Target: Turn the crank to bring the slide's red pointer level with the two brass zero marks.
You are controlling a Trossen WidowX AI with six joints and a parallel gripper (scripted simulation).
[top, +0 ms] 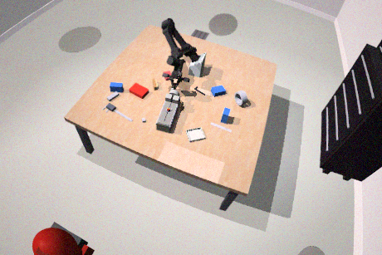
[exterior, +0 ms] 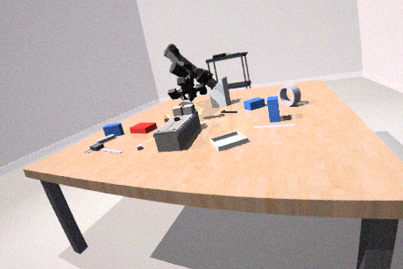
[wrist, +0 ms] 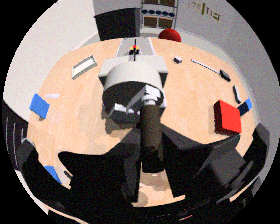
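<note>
The red pointer lies 17 cm ahead of my gripper tip, 4 cm to the left of it and 1 cm below it. Round my gripper tip: red block (5 cm ahead, 25 cm to the right, 8 cm below); white tray (22 cm ahead, 25 cm to the left, 9 cm below); dark crank handle (2 cm behind, 2 cm above).
</note>
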